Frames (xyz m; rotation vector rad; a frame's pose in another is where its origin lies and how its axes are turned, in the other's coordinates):
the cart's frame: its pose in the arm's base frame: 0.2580 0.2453 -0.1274 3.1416 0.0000 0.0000
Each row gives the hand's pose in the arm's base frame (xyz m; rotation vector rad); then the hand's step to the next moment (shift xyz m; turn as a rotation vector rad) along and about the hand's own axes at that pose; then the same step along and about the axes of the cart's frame.
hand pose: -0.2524 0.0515 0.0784 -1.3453 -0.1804 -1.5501
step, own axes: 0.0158 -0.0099 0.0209 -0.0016 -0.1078 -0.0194
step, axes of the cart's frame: 0.0085 -0.0094 -0.0249 -0.0934 -0.0373 -0.0434
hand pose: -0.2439 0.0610 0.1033 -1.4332 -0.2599 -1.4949
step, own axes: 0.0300 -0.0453 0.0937 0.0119 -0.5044 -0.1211
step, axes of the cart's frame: 0.0310 -0.0749 -0.0718 -0.4519 -0.1430 -0.2110
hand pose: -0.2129 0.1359 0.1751 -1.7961 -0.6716 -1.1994
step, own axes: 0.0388 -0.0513 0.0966 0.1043 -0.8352 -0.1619
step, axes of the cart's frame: 0.0191 -0.1084 -0.0367 -0.6971 -0.2685 -0.4202
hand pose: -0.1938 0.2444 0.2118 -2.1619 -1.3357 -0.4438
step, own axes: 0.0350 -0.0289 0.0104 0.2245 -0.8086 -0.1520
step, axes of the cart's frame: -0.0101 -0.0413 -0.0189 -0.6193 -0.3505 -0.4701
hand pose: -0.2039 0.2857 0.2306 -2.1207 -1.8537 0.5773
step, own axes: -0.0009 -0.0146 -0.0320 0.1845 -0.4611 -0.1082
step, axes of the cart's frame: 0.0018 -0.0032 -0.0350 -0.3374 -0.2569 -0.2802
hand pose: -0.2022 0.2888 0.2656 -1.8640 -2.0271 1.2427
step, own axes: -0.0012 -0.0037 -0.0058 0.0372 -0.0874 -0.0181
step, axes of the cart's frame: 0.0008 -0.0021 -0.0066 -0.0659 -0.0495 -0.0506
